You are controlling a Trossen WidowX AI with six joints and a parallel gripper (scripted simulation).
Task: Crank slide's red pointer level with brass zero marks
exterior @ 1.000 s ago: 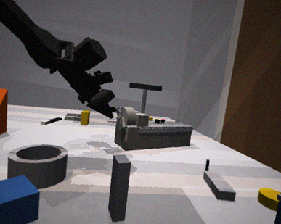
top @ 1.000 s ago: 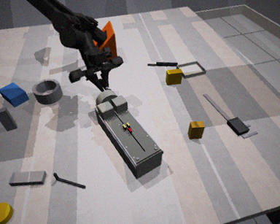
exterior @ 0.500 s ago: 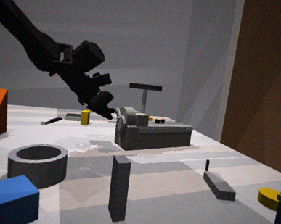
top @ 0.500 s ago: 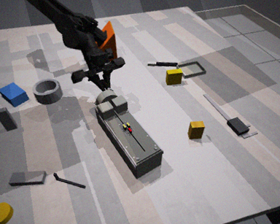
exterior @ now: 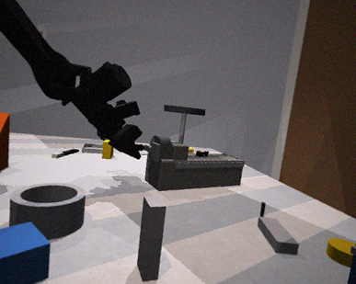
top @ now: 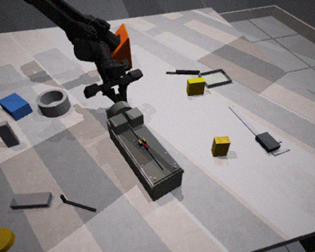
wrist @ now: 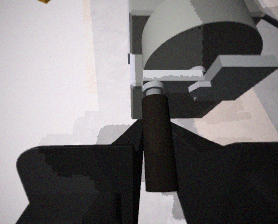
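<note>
Now: the red pointer 180 mm ahead of my gripper tip, 50 mm to the left of it and 20 mm above it. The rest, counted from my gripper tip: black hex key (270 mm ahead, 150 mm to the right, 50 mm below); dark crank handle (20 mm behind, 10 mm to the right, 30 mm above); blue block (120 mm behind, 370 mm to the right, 40 mm below).
</note>
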